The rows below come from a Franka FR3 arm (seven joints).
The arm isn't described. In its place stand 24 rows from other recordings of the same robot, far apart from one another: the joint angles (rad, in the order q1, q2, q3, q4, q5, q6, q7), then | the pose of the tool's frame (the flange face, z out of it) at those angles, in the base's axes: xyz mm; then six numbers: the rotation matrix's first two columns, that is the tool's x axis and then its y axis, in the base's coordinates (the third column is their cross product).
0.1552, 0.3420, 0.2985, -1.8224, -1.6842, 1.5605, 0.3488 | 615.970, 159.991, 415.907, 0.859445, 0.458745, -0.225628, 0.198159, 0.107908, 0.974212
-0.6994, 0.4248, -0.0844, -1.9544, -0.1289, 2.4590, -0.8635 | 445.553, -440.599, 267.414, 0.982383, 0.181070, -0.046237, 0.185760, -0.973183, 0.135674
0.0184, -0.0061, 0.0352, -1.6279, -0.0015, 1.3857, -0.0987 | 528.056, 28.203, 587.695, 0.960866, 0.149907, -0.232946, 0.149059, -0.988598, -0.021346
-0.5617, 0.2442, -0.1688, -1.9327, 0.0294, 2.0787, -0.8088 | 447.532, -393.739, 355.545, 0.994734, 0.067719, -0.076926, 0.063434, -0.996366, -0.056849
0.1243, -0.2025, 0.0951, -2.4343, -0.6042, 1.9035, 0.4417 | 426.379, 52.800, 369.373, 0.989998, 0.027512, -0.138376, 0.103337, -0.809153, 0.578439
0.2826, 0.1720, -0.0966, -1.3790, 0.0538, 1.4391, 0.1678 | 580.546, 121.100, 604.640, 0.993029, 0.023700, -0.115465, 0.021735, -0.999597, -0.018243
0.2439, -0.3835, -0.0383, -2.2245, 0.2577, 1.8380, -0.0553 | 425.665, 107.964, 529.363, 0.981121, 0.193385, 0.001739, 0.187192, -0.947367, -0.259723
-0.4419, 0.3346, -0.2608, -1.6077, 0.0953, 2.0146, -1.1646 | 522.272, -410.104, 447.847, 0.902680, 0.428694, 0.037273, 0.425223, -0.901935, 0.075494
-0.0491, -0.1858, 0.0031, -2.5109, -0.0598, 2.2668, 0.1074 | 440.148, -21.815, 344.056, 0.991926, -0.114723, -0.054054, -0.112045, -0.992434, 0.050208
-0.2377, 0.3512, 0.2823, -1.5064, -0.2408, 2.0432, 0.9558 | 683.043, -9.216, 491.217, 0.637331, -0.737738, 0.222603, -0.742158, -0.665392, -0.080346
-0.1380, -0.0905, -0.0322, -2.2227, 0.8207, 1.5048, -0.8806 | 457.497, 4.765, 412.834, 0.905147, 0.408764, 0.116705, 0.312551, -0.453851, -0.834465
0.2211, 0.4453, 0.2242, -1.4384, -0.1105, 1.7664, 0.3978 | 623.507, 260.345, 432.102, 0.994001, 0.056042, -0.093917, 0.060916, -0.996897, 0.049861
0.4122, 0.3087, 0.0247, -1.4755, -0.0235, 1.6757, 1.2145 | 584.620, 268.347, 492.461, 0.713614, -0.700153, -0.023251, -0.694561, -0.711462, 0.106804
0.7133, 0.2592, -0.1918, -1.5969, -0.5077, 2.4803, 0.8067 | 585.610, 356.051, 555.308, 0.718124, 0.034420, 0.695064, 0.037500, -0.999239, 0.010739
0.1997, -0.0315, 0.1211, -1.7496, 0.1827, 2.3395, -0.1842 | 566.620, 192.485, 641.029, 0.743379, 0.308286, 0.593589, 0.428293, -0.901047, -0.068404
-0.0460, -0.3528, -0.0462, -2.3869, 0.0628, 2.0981, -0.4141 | 441.692, -38.557, 459.045, 0.953961, 0.287353, 0.085945, 0.291558, -0.955677, -0.040930
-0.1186, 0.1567, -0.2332, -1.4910, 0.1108, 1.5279, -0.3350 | 564.977, -183.456, 570.818, 0.996350, -0.013140, -0.084348, -0.022260, -0.993890, -0.108107
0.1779, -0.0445, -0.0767, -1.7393, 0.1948, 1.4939, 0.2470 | 519.962, 74.113, 566.454, 0.962309, -0.128000, -0.239951, -0.165010, -0.976156, -0.141037
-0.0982, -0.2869, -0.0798, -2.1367, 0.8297, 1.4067, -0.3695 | 434.206, 8.525, 537.628, 0.977513, 0.191247, -0.088841, 0.040521, -0.583798, -0.810887
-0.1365, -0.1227, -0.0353, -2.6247, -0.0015, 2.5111, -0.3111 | 421.319, -72.795, 291.638, 0.990065, 0.140280, 0.009644, 0.140291, -0.990110, -0.000496
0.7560, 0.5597, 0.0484, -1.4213, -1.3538, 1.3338, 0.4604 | 555.248, 390.549, 427.982, 0.881831, 0.471563, 0.001844, 0.056291, -0.109148, 0.992430
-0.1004, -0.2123, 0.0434, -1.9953, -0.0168, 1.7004, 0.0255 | 484.946, -27.797, 545.091, 0.993268, -0.081762, -0.082055, -0.079738, -0.996432, 0.027663
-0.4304, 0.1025, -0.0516, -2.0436, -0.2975, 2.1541, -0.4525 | 500.883, -275.009, 394.542, 0.985357, 0.119670, -0.121453, 0.144291, -0.964757, 0.220054
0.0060, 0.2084, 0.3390, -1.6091, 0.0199, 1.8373, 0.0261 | 594.770, 197.718, 513.029, 0.953517, 0.299984, 0.028548, 0.301339, -0.949367, -0.088868
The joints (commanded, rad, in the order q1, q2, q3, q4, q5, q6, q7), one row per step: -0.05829, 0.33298, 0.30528, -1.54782, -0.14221, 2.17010, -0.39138; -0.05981, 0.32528, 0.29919, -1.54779, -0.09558, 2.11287, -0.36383; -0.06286, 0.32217, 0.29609, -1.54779, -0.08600, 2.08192, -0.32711; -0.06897, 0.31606, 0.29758, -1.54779, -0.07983, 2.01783, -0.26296; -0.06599, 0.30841, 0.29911, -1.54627, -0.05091, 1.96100, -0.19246; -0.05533, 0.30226, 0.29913, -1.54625, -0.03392, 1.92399, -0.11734; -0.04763, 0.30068, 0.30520, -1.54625, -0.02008, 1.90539, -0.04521; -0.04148, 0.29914, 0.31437, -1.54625, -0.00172, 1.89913, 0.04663; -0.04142, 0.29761, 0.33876, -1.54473, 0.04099, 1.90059, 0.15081; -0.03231, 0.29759, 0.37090, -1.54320, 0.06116, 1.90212, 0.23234
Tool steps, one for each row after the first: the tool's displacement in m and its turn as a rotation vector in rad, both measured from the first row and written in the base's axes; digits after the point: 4 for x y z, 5 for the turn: -0.0051, -0.0038, -0.0018, 0.03343, 0.06054, -0.04813; -0.0074, -0.0078, -0.0034, 0.04258, 0.09160, -0.09255; -0.0134, -0.0118, -0.0062, 0.04552, 0.15152, -0.16226; -0.0205, -0.0083, -0.0062, 0.06978, 0.20881, -0.23350; -0.0267, -0.0009, -0.0058, 0.08582, 0.24726, -0.30003; -0.0309, 0.0081, -0.0063, 0.10415, 0.27255, -0.35987; -0.0344, 0.0184, -0.0053, 0.13433, 0.29067, -0.43806; -0.0389, 0.0351, -0.0017, 0.19382, 0.31706, -0.52270; -0.0464, 0.0600, 0.0013, 0.22747, 0.33767, -0.56525
